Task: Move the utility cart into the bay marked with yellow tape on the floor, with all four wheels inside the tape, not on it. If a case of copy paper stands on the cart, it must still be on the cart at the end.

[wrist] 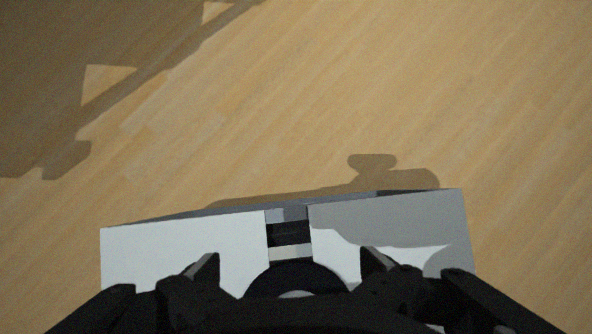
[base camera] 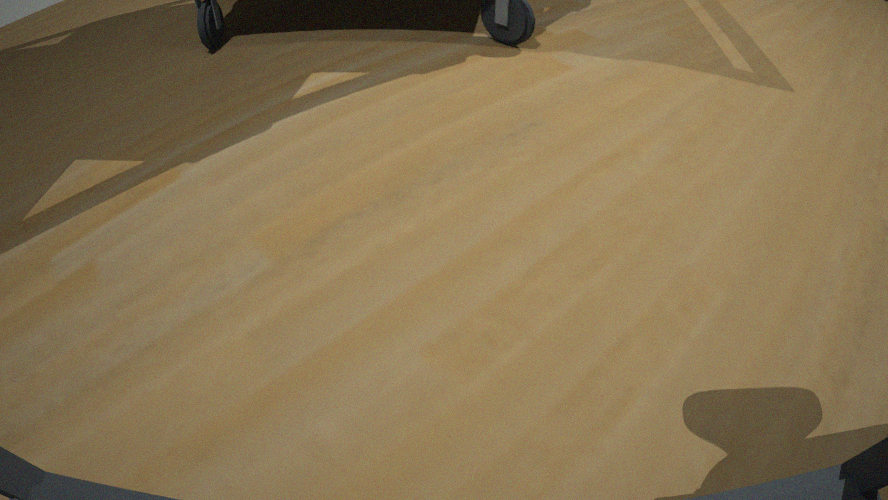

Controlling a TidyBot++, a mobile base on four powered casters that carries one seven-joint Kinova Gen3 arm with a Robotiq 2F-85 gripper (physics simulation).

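Places are measured from the arm's base along level axes (x left, y ahead, z down), in centimetres.
Pixels of known places: gripper, fingertip midpoint: (wrist: 290, 265).
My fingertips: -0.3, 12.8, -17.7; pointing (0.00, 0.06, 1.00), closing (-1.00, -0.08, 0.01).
Observation:
Ahead of a thing's pixels: the offset from my fingertips to its top centre, as dx, dy, dz. "*": to the spot under its first point. Level surfaces: height alone.
Two dark caster wheels of the utility cart show at the top edge of the base camera view, a left wheel @(+42.3, +82.8, +48.2) (base camera: 211, 26) and a right wheel @(* -10.7, +73.7, +53.0) (base camera: 509, 23). The rest of the cart is out of view above them, and a dark area lies between them. My gripper (wrist: 290, 265) is open in the wrist view, pointing down over a light grey boxy surface that looks like my own base (wrist: 185, 245), away from the cart. The case of copy paper and the yellow tape do not show in either view.
A broad shadow (base camera: 93, 105) (wrist: 40, 60) with bright gaps lies on the wooden floor @(dz +57.4) (base camera: 434, 248) (wrist: 400, 90) at the left. A smaller rounded shadow (base camera: 751, 413) lies at the lower right of the base camera view. Grey edges of my base show at its bottom corners.

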